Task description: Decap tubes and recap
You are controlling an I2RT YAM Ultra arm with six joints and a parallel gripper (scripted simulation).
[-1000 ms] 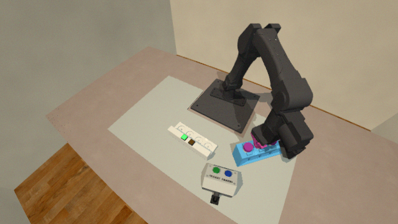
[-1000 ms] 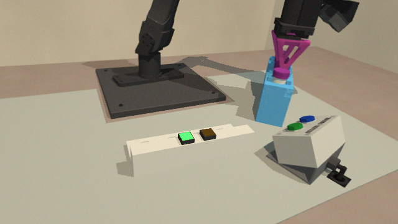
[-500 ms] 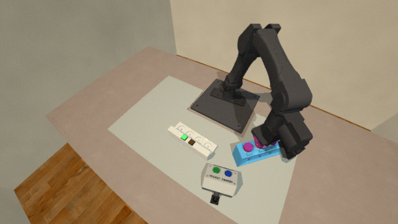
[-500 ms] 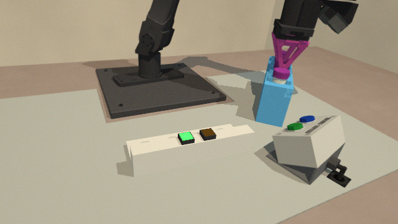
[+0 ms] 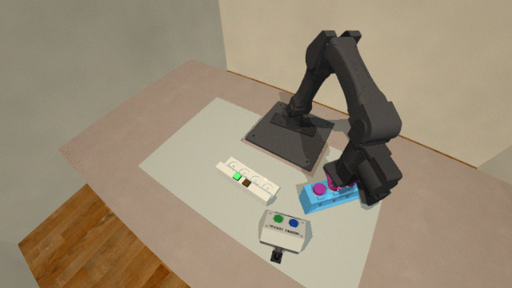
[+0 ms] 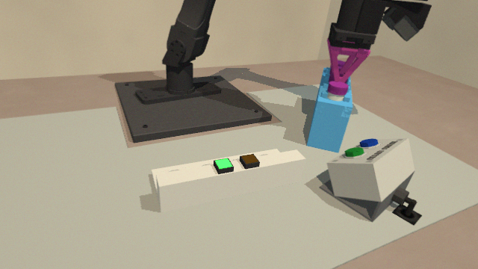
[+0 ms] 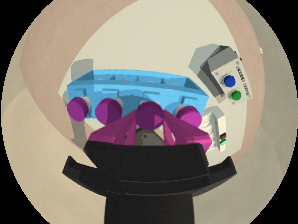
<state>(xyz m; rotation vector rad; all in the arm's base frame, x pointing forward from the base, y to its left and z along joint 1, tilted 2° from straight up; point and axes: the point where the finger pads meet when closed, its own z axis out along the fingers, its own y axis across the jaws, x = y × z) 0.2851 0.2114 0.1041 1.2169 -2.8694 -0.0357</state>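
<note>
The green ready key is 15 cm ahead of my hand, 12 cm to the right of it and 5 cm below it. Round my hand: blue cycle key: 14 cm ahead, 7 cm to the right, 5 cm below.
</note>
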